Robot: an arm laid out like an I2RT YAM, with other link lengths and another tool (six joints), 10 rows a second.
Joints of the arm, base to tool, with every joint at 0 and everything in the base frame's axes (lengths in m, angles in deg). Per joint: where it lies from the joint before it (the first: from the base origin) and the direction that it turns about. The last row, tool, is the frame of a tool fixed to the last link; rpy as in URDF.
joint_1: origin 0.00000 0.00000 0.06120 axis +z
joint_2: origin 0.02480 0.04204 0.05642 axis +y
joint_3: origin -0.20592 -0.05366 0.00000 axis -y
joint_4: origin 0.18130 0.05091 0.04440 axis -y
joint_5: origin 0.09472 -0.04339 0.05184 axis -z
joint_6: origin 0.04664 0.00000 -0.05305 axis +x
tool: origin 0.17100 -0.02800 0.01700 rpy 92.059 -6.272 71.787
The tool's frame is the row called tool.
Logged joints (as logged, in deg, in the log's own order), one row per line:
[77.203 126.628 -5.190 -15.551 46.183 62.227]
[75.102 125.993 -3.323 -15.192 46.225 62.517]
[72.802 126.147 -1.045 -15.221 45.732 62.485]
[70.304 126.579 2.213 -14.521 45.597 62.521]
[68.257 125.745 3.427 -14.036 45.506 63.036]
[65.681 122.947 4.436 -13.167 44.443 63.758]
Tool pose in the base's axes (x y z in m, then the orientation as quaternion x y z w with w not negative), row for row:
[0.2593 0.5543 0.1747 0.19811 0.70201 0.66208 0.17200]
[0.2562 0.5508 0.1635 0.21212 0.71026 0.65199 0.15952]
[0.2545 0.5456 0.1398 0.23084 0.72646 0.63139 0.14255]
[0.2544 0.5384 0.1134 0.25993 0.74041 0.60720 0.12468]
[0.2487 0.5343 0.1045 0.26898 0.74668 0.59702 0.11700]
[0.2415 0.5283 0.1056 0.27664 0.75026 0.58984 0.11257]
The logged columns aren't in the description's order. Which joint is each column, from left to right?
Columns, left to right: joint_3, joint_2, joint_6, joint_5, joint_4, joint_1.
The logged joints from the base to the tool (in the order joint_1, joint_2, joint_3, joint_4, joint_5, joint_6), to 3 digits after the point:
[62.227 126.628 77.203 46.183 -15.551 -5.190]
[62.517 125.993 75.102 46.225 -15.192 -3.323]
[62.485 126.147 72.802 45.732 -15.221 -1.045]
[62.521 126.579 70.304 45.597 -14.521 2.213]
[63.036 125.745 68.257 45.506 -14.036 3.427]
[63.758 122.947 65.681 44.443 -13.167 4.436]

